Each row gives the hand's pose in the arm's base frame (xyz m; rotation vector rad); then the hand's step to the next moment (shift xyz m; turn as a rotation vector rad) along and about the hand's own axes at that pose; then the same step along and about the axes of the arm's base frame.
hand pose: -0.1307 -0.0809 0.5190 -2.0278 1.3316 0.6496
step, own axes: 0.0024 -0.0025 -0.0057 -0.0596 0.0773 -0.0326
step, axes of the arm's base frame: 0.0036 -0.0049 0.0028 -0.0916 -0.0097 0.0459
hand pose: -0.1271 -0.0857 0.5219 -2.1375 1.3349 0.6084
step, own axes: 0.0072 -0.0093 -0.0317 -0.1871 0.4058 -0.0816
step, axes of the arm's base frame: 0.0142 -0.0222 0.0212 -0.4377 -0.0759 0.0949
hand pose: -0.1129 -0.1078 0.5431 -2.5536 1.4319 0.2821
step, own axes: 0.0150 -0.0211 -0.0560 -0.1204 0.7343 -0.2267
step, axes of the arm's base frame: 0.0296 -0.0163 0.0516 -0.6748 -0.3367 0.1906
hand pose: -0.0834 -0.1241 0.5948 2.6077 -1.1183 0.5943
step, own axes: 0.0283 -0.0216 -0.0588 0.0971 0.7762 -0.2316
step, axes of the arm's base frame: 0.0176 0.0185 0.0638 -0.5712 -0.5013 0.2967
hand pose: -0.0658 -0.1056 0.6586 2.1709 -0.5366 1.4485
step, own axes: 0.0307 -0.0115 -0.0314 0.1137 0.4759 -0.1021
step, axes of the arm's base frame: -0.0057 0.0257 0.0370 -0.3007 -0.3338 0.2190
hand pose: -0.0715 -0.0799 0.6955 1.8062 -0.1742 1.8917
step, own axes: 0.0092 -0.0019 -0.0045 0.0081 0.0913 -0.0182
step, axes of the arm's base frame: -0.0030 0.0061 0.0079 -0.0567 -0.0684 0.0290
